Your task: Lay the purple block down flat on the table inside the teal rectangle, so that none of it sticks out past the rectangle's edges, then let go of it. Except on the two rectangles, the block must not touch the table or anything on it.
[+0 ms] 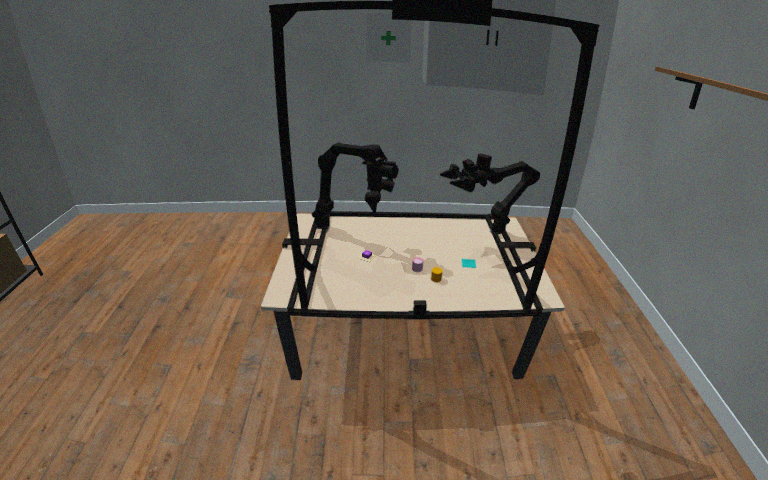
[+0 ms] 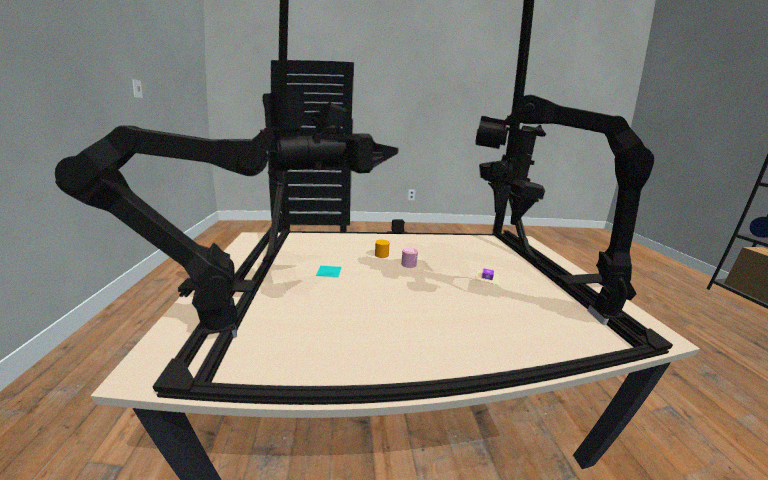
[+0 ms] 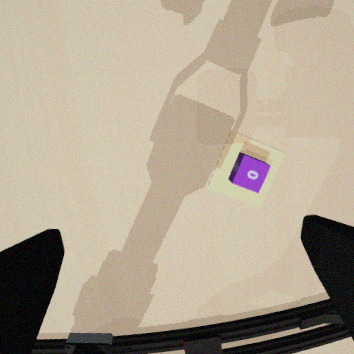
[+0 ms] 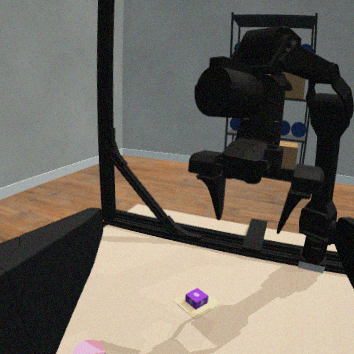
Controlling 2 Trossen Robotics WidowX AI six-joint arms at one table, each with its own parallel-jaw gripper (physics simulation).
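Seen in the pictures: left gripper, between the fingertips: (image 1: pixel 375 207) (image 2: pixel 504 218) (image 3: pixel 183 235) (image 4: pixel 247 225); right gripper, between the fingertips: (image 1: pixel 445 178) (image 2: pixel 386 148) (image 4: pixel 222 225); left arm's base, origin of its link: (image 1: pixel 322 225) (image 2: pixel 606 310) (image 4: pixel 312 257); right arm's base, origin of its link: (image 1: pixel 498 230) (image 2: pixel 218 322).
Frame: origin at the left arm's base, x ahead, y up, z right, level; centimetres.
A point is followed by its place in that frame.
Observation:
The purple block (image 1: pixel 366 253) @[x 25.4, y 0.0, z 21.6 cm] (image 2: pixel 488 273) @[x 26.1, y 0.0, z 19.7 cm] (image 3: pixel 250 173) @[x 25.6, y 0.0, z 20.9 cm] (image 4: pixel 197 298) @[x 26.6, y 0.0, z 20.3 cm] lies on a pale rectangle (image 3: pixel 219 182) @[x 24.3, y -1.8, z 17.9 cm] (image 4: pixel 191 313) @[x 29.1, y -1.8, z 20.3 cm] on the table. My left gripper (image 1: pixel 373 206) @[x 28.5, y 18.5, z 12.6 cm] (image 2: pixel 512 220) @[x 28.5, y 18.5, z 12.6 cm] (image 3: pixel 183 235) @[x 28.5, y 18.5, z 12.6 cm] (image 4: pixel 247 225) @[x 28.5, y 18.5, z 12.6 cm] is open and empty. It points straight down, high above the table, behind the block and a little to one side of it. The teal rectangle (image 1: pixel 468 263) @[x 71.2, y -1.8, z 21.6 cm] (image 2: pixel 329 270) @[x 71.3, y -1.8, z 21.7 cm] lies bare on the other side of the table. My right gripper (image 1: pixel 444 173) @[x 57.8, y 32.5, z 8.1 cm] (image 2: pixel 394 151) @[x 57.8, y 32.5, z 8.1 cm] is open and empty. It is held level, high over the table near the teal rectangle's side.
A pink cylinder (image 1: pixel 417 264) @[x 48.1, y 2.2, z 30.2 cm] (image 2: pixel 409 257) @[x 48.6, y 1.5, z 25.6 cm] (image 4: pixel 89 347) @[x 47.7, y 2.7, z 28.2 cm] and an orange cylinder (image 1: pixel 436 274) @[x 56.1, y 2.2, z 36.3 cm] (image 2: pixel 382 248) @[x 56.4, y 1.3, z 31.9 cm] stand between the block and the teal rectangle. Black frame rails (image 1: pixel 411 313) @[x 47.6, y -1.3, z 56.5 cm] (image 2: pixel 382 392) @[x 57.3, y 0.1, z -20.2 cm] border the table. A small black box (image 1: pixel 419 307) @[x 49.6, y 2.3, z 56.9 cm] (image 2: pixel 397 225) @[x 50.2, y 1.7, z 54.2 cm] sits on one rail.

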